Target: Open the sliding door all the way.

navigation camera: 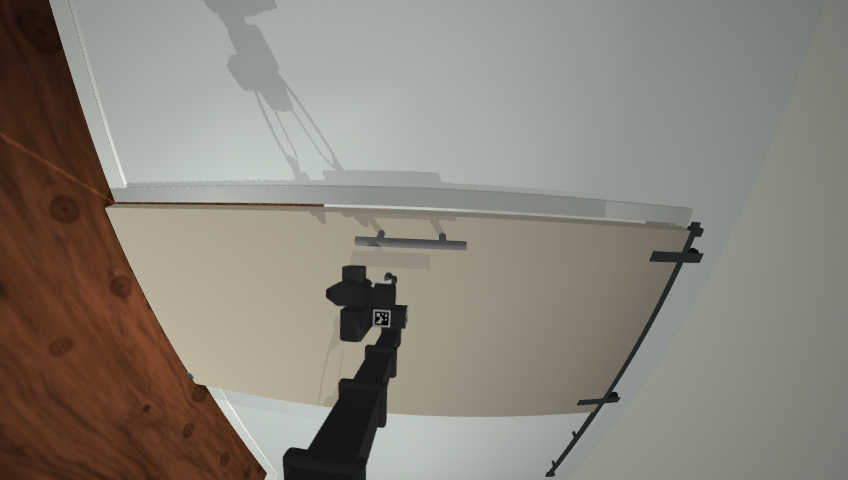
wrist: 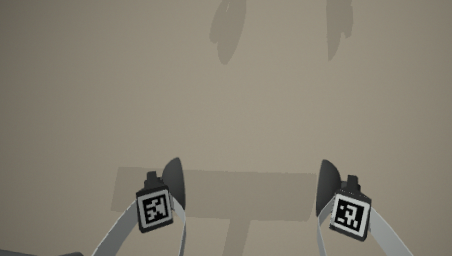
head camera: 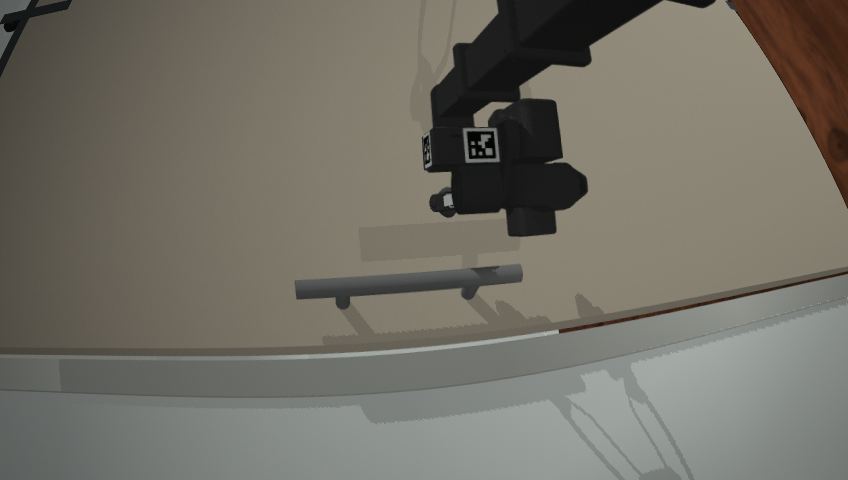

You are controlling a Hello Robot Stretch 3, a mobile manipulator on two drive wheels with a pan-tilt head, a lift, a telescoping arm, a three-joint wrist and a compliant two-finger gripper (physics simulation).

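Places are measured from the robot's base along level axes (x back, y down, z right), in metres.
Pixels of known places: gripper, fingertip midpoint: (navigation camera: 370,278) (wrist: 249,178).
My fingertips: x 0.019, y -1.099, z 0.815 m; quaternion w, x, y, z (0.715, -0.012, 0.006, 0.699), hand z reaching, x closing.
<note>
Ahead of a thing's pixels: the offset from my fingertips to its top centre. "spot": to the spot under its first point. Level surfaces: height alone.
The beige sliding door (head camera: 208,178) (navigation camera: 505,315) (wrist: 250,110) fills the middle of the head and navigation views and the wrist view's background. Its grey bar handle @(spot: dx -0.099, dy -0.110, dz -0.022 m) (head camera: 408,281) (navigation camera: 416,243) stands on two posts near the door's edge beside the pale frame. My gripper (head camera: 443,202) (navigation camera: 389,278) (wrist: 249,178) is open, with a wide gap between its fingertips. It is beside the handle, toward the door's middle, apart from it in the head and navigation views. In the wrist view, the handle's shadow lies behind the fingers; a dark edge at the lower left is too cut off to identify.
A black rail (navigation camera: 642,324) with hangers runs along the door's top edge, at right in the navigation view. The pale frame @(spot: dx -0.236, dy -0.370, dz +0.043 m) (head camera: 238,377) (navigation camera: 476,199) borders the handle side, with a grey-white wall (head camera: 178,440) (navigation camera: 476,89) beyond. Brown wooden floor @(dy +1.098 m) (head camera: 797,71) (navigation camera: 53,267) lies below the door.
</note>
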